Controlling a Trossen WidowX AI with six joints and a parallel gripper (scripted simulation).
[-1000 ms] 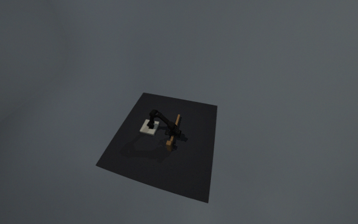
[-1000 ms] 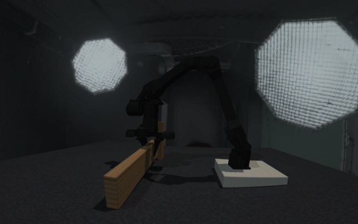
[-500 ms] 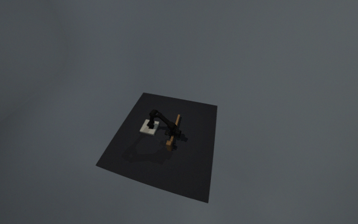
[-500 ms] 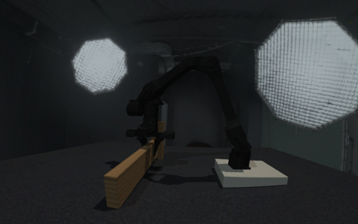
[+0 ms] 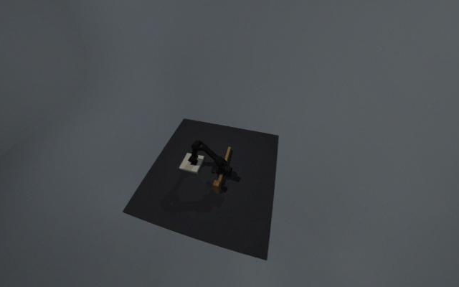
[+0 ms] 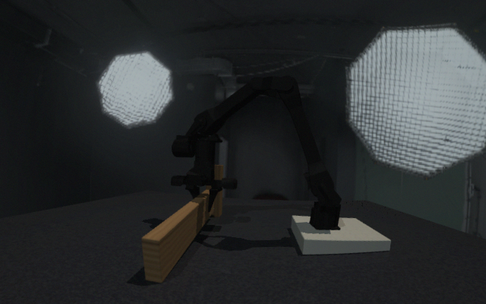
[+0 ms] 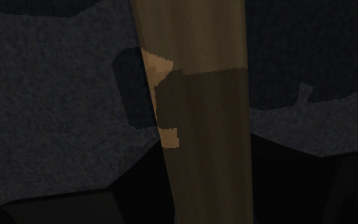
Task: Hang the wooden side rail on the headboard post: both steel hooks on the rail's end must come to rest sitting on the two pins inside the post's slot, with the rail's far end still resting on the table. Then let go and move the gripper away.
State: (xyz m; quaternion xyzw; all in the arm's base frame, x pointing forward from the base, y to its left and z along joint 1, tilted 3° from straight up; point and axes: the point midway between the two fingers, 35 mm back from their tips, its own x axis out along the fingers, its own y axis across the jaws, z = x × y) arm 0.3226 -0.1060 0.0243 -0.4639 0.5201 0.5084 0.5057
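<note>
Right now the headboard post is 1 cm behind my gripper tip, 14 cm to the right of it and 4 cm above it.
</note>
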